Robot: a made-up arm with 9 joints. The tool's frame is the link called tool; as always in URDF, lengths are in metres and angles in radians. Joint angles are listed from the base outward.
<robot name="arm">
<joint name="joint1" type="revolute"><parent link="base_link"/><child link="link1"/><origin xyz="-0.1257 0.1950 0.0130" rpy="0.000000 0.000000 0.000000"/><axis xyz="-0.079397 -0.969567 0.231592"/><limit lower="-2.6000" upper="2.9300"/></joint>
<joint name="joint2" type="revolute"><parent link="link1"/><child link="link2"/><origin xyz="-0.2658 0.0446 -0.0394" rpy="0.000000 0.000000 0.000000"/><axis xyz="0 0 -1"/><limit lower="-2.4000" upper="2.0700"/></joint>
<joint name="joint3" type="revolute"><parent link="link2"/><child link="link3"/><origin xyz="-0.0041 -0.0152 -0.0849" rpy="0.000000 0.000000 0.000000"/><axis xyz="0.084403 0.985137 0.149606"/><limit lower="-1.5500" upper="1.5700"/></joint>
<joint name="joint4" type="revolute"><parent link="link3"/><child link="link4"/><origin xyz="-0.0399 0.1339 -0.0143" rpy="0.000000 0.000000 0.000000"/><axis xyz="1 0 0"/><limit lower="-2.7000" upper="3.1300"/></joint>
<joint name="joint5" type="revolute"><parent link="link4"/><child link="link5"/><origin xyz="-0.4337 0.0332 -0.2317" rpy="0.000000 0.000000 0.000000"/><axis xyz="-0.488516 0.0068 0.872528"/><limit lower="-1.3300" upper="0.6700"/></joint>
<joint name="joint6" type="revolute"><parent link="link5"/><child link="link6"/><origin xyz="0.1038 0.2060 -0.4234" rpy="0.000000 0.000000 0.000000"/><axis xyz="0 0 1"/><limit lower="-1.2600" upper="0.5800"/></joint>
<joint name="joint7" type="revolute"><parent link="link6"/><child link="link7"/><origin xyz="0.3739 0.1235 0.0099" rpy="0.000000 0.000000 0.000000"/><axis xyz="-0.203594 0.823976 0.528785"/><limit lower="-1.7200" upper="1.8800"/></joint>
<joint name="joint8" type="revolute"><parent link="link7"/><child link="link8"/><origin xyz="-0.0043 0.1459 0.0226" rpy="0.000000 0.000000 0.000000"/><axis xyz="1 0 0"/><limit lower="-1.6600" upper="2.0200"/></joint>
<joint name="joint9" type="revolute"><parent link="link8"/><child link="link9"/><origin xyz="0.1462 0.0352 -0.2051" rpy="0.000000 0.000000 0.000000"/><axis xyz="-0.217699 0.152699 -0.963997"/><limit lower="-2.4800" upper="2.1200"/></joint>
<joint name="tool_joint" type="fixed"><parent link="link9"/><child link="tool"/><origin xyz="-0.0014 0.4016 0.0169" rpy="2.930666 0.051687 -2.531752"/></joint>
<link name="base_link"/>
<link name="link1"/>
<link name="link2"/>
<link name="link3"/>
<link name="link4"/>
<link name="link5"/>
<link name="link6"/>
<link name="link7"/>
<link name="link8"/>
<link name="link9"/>
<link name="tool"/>
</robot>
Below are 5 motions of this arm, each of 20 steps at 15 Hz.
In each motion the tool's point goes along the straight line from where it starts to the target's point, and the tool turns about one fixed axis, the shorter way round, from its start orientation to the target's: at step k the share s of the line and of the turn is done. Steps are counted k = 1, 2, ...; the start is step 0. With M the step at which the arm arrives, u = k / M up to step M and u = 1 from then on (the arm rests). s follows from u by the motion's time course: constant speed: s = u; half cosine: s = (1 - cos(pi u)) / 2; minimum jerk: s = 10 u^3 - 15 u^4 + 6 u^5.
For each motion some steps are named. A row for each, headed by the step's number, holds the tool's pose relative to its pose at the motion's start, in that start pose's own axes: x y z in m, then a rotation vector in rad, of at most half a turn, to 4 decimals.
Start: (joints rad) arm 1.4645 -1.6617 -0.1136 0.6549 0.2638 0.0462 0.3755 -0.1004 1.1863
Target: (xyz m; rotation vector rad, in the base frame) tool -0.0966 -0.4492 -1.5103 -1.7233 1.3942 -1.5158
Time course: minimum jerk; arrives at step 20
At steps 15, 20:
15: 0.3443 -0.0034 -0.3164 -0.0780 0.0850 -0.0202
20: 0.3840 -0.0037 -0.3530 -0.0870 0.0948 -0.0226

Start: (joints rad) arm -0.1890 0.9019 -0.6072 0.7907 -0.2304 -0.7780 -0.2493 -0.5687 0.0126
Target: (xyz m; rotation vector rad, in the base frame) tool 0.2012 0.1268 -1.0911 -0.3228 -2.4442 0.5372
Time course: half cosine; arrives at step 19
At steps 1, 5, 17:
1: 0.0015 -0.0040 0.0020 0.0081 0.0038 -0.0066
5: 0.0356 -0.0957 0.0467 0.1917 0.0905 -0.1568
17: 0.2146 -0.5773 0.2813 1.1556 0.5454 -0.9455

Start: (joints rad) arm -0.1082 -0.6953 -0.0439 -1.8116 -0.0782 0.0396 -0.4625 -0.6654 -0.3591
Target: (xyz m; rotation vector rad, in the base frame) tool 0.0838 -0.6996 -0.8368 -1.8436 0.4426 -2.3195
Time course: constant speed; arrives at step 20
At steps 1, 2, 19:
1: 0.0118 0.0213 -0.0006 0.0153 -0.0258 -0.0178
2: 0.0235 0.0426 -0.0012 0.0306 -0.0515 -0.0357
19: 0.2233 0.4045 -0.0112 0.2903 -0.4894 -0.3391

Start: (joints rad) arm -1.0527 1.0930 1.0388 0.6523 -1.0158 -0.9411 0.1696 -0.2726 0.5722
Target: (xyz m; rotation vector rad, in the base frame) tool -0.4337 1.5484 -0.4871 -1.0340 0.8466 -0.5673
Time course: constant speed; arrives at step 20
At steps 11, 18, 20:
11: 0.0145 -0.0709 0.1576 0.5619 -0.0338 0.0569
18: 0.0237 -0.1160 0.2579 0.9194 -0.0553 0.0931
20: 0.0264 -0.1289 0.2866 1.0215 -0.0614 0.1034

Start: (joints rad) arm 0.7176 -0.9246 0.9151 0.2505 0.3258 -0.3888 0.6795 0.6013 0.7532
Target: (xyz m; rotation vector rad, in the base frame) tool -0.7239 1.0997 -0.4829 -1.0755 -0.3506 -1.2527
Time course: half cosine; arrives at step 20
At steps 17, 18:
17: 0.6687 0.3860 -1.0598 -2.2488 1.1422 -0.0717
18: 0.6899 0.3982 -1.0935 -2.3202 1.1785 -0.0740

